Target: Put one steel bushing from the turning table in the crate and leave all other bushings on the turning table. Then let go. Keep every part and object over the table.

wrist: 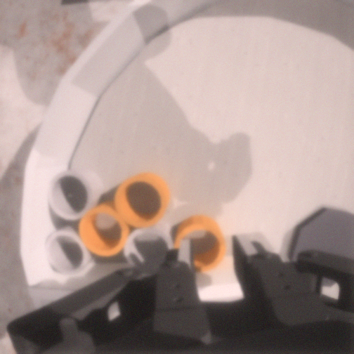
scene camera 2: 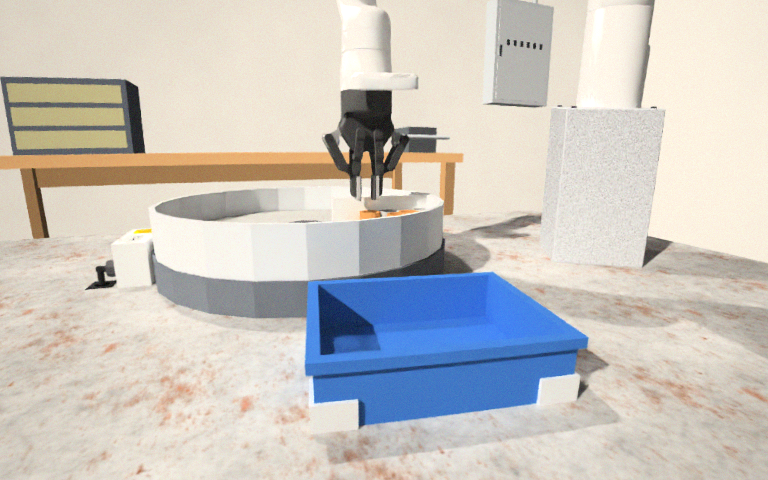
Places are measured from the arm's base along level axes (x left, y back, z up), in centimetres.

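Pixels of known places: gripper, fingertip midpoint: (scene camera 2: 366,200); arm's base at its link origin: (scene camera 2: 606,107).
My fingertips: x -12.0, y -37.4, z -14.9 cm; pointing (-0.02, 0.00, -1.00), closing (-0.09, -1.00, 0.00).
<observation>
For each thing: its top centre in the pictures, then the offset to it from my fingertips.
- blue crate at its top centre: (scene camera 2: 425,305) dz -4.7, dx +30.1, dy -7.1 cm
- white box at its top centre: (scene camera 2: 138,235) dz -3.9, dx -5.5, dy -32.1 cm
The turning table (scene camera 2: 254,249) (wrist: 300,100) has a pale wall around it. In the wrist view, three grey steel bushings (wrist: 53,197) (wrist: 51,252) (wrist: 129,245) stand open end up near its wall, the third partly hidden by the left finger. Three orange bushings (wrist: 120,200) (wrist: 85,231) (wrist: 221,245) stand among them. My gripper (scene camera 2: 365,192) (wrist: 213,253) points down over the turning table, open with a narrow gap and empty. The third orange bushing shows below and between the fingertips. The blue crate (scene camera 2: 441,390) stands in front of the turning table; its visible inside is bare.
A white box (scene camera 2: 131,261) stands at the turning table's left side. The robot's speckled pedestal (scene camera 2: 606,186) stands at the back right. A wooden bench (scene camera 2: 226,160) with a drawer cabinet (scene camera 2: 67,116) is behind. The turning table's raised wall runs between the bushings and the crate.
</observation>
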